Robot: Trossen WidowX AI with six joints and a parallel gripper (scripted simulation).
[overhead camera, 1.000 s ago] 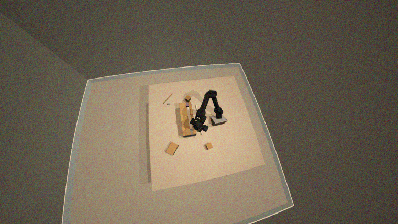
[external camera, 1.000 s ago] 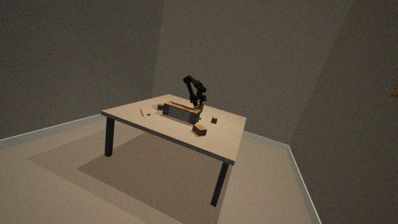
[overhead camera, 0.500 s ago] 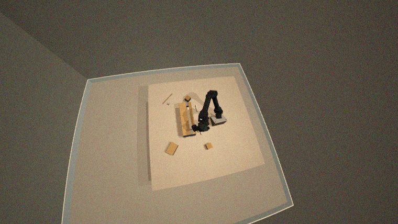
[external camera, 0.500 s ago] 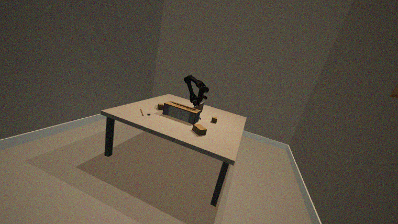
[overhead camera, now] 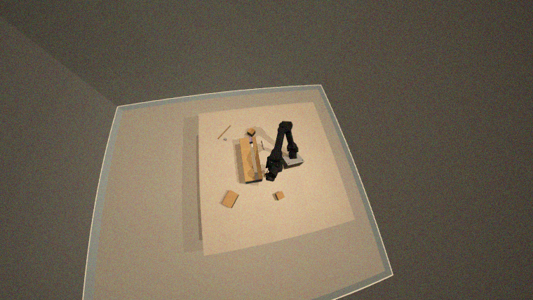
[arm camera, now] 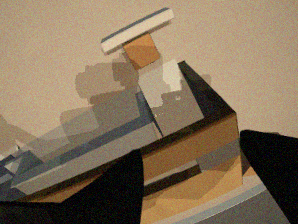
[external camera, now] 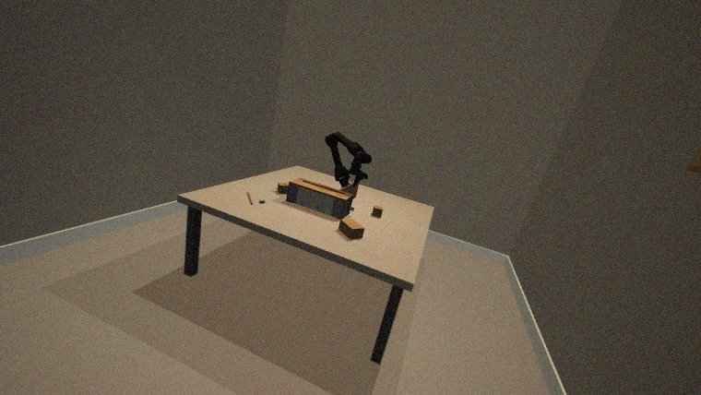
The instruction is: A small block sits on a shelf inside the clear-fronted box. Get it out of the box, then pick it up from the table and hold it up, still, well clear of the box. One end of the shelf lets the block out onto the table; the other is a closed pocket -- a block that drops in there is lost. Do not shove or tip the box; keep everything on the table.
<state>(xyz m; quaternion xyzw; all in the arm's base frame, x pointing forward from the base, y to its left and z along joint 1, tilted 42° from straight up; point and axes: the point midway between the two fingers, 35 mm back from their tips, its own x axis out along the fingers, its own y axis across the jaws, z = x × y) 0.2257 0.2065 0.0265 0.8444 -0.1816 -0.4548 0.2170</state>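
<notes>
My gripper tip is now 15 cm above the orange block and 2 cm past it. The rest, counted from my gripper tip: long wooden box 13 cm to the right, 10 cm below, 8 cm ahead; thin wooden stick 45 cm to the right, 38 cm ahead, 16 cm below; flat tan block 29 cm ahead, 19 cm to the left, 14 cm below.
</notes>
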